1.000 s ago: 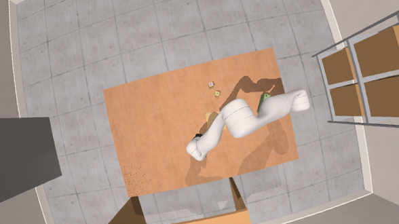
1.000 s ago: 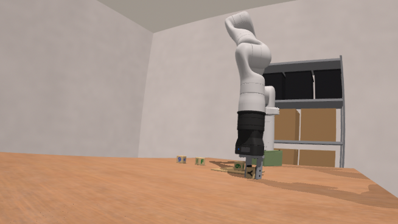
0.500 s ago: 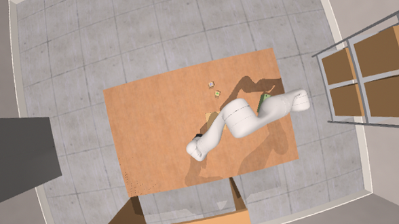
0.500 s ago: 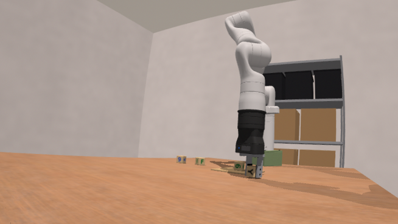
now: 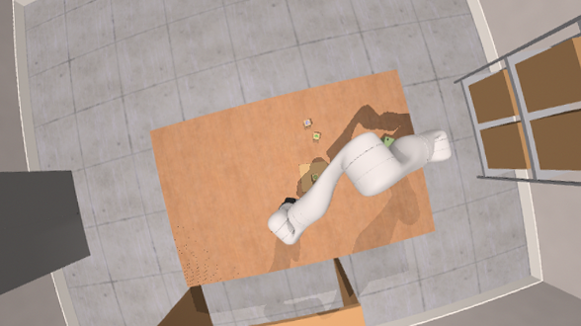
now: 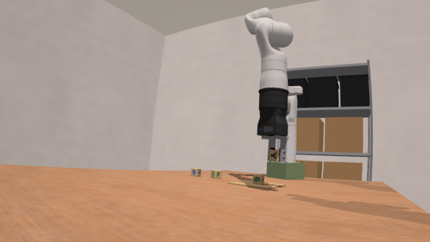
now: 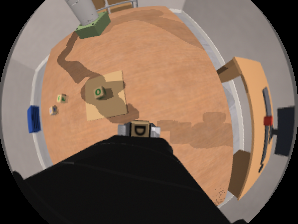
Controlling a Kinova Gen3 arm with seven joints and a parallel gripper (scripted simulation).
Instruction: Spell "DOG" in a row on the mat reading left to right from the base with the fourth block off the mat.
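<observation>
My hand is 120 mm past the wooden block, 90 mm to the left of it and 80 mm above it. The rest, counted from my hand: green-lettered block: 180 mm behind, 280 mm to the right, 80 mm below; tan mat: 120 mm behind, 90 mm to the right, 100 mm below; blue-lettered block: 160 mm behind, 360 mm to the right, 80 mm below.
</observation>
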